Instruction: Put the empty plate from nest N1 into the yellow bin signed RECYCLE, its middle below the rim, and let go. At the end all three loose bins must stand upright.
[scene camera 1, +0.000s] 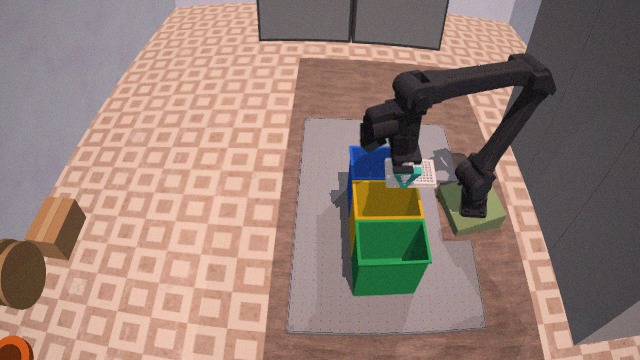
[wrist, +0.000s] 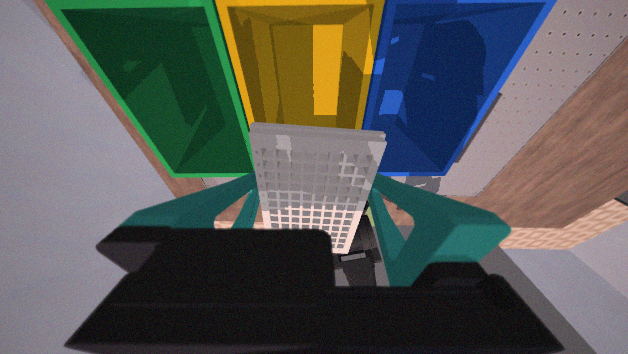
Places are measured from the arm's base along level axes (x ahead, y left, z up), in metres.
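Pixels of known places: gripper, fingertip midpoint: (scene camera 1: 401, 174) (wrist: 314, 177); arm's base, origin of the base link: (scene camera 1: 473, 202).
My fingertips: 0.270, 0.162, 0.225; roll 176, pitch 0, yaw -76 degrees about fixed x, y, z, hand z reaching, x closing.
For each thing: its top centre in the pictures, then the offset to it from my fingertips, as dx, dy, dz. Level surfaces: height alone.
- white plate, middle of its top: (wrist: 312, 215) (scene camera 1: 411, 169) -0.022, -0.004, +0.020
- yellow bin, middle of its top: (wrist: 304, 113) (scene camera 1: 387, 198) +0.021, +0.016, -0.082
- green bin, middle of its top: (wrist: 184, 114) (scene camera 1: 393, 241) -0.012, +0.144, -0.082
- blue bin, middle of its top: (wrist: 426, 112) (scene camera 1: 382, 162) +0.054, -0.113, -0.082
- grey perforated mat, its level: dz -0.261
The white plate (scene camera 1: 428, 172) (wrist: 312, 172), with its grid of wells, is held across its width between the teal fingers of my gripper (scene camera 1: 407, 177) (wrist: 314, 177). The gripper is shut on it. The plate is above the bins' rims, near the right end of the yellow and blue bins in the scene view. The yellow bin (scene camera 1: 387, 200) (wrist: 295, 75) stands upright between the green bin (scene camera 1: 387, 277) (wrist: 165, 100) and the blue bin (scene camera 1: 367, 162) (wrist: 435, 90), which also stand upright. In the wrist view the plate covers the yellow bin's near edge. The RECYCLE sign does not show.
The bins stand in a row on the grey perforated mat (scene camera 1: 320, 290) (wrist: 545, 65). The arm's olive base block (scene camera 1: 485, 220) is at the right of the bins. A cardboard box (scene camera 1: 52, 225) lies on the floor at the far left. Grey cabinets (scene camera 1: 305, 20) stand at the back.
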